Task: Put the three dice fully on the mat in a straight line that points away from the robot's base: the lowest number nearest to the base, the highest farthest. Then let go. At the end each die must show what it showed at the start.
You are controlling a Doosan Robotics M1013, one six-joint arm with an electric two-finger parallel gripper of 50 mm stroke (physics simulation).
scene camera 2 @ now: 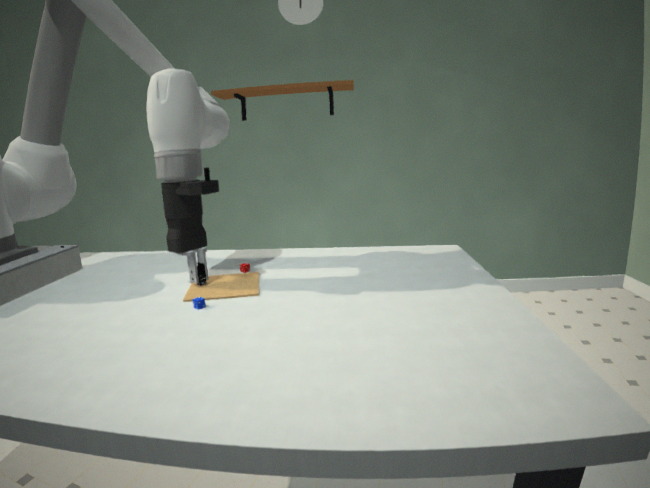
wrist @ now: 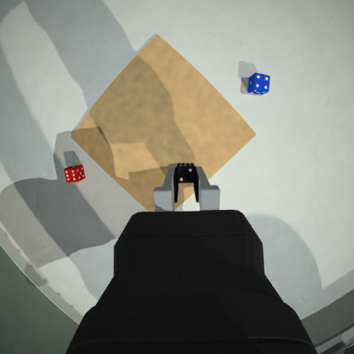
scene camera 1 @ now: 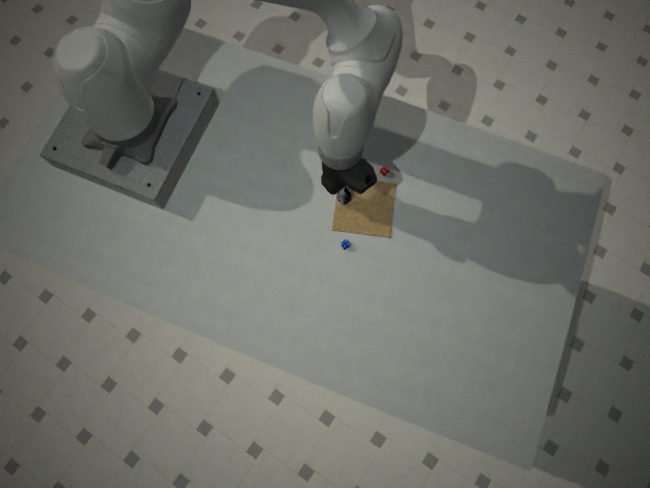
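Seen in the pictures: gripper, fingertip midpoint: point(scene camera 2: 199, 281) point(scene camera 1: 344, 198); arm's base, origin of the base link: point(scene camera 1: 130, 123).
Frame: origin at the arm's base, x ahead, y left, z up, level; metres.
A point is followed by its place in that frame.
Observation:
The black die point(wrist: 186, 173) shows two pips on its upper face in the wrist view. My gripper point(scene camera 1: 344, 196) {x 0.549, y -0.012, z -0.053 m} point(scene camera 2: 199, 283) {x 0.549, y -0.012, z -0.053 m} point(wrist: 185, 177) is shut on it, pointing down at the mat's edge nearest the base. Whether the die touches the mat is unclear. The tan square mat point(scene camera 1: 364, 223) {x 0.612, y -0.056, z -0.061 m} point(scene camera 2: 236, 286) {x 0.629, y -0.027, z -0.061 m} point(wrist: 215, 115) lies flat. The blue die point(scene camera 1: 345, 244) {x 0.584, y -0.123, z -0.050 m} point(scene camera 2: 198, 303) {x 0.586, y -0.131, z -0.054 m} point(wrist: 259, 83) shows four on top and lies off the mat, on its camera side in scene camera 2. The red die point(scene camera 1: 384, 170) {x 0.622, y 0.086, z -0.049 m} point(scene camera 2: 244, 267) {x 0.624, y 0.079, z -0.054 m} point(wrist: 74, 173) shows six and lies off the opposite side.
The pale table point(scene camera 1: 294, 294) {x 0.506, y -0.268, z -0.066 m} point(scene camera 2: 325, 357) {x 0.802, y -0.299, z -0.065 m} point(wrist: 310, 165) carries everything. The robot's base block point(scene camera 1: 178, 157) {x 0.145, y -0.047, z -0.007 m} point(scene camera 2: 52, 267) {x 0.153, y 0.049, z -0.031 m} stands to the left in both scene views. The arm casts shadows over part of the mat and the red die's side. A wall shelf point(scene camera 2: 294, 89) hangs behind.

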